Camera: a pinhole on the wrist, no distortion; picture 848 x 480 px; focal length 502.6 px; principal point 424.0 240.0 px. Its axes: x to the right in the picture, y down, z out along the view. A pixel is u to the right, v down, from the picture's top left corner.
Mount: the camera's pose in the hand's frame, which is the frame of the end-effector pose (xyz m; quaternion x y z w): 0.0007 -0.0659 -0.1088 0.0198 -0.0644 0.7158 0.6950
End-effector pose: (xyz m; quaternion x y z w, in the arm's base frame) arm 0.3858 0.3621 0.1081 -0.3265 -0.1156 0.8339 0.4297
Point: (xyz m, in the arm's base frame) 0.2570 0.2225 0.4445
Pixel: 575.5 444.2
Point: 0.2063 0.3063 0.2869
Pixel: 679.4 274.2
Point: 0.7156 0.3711 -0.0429
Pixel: behind the camera
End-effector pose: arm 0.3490 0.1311 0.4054 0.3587 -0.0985 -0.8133 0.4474
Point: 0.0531 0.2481 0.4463
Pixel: 219.2 235.5
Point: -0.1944 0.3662 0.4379
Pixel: 72.1 239.3
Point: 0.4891 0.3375 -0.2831
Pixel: behind the camera
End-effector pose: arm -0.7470 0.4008 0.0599 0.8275 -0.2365 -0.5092 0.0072
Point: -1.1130 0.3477 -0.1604
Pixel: 690.7 126.7
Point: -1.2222 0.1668 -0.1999
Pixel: outside the picture
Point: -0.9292 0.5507 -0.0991
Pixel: 433.0 201.3
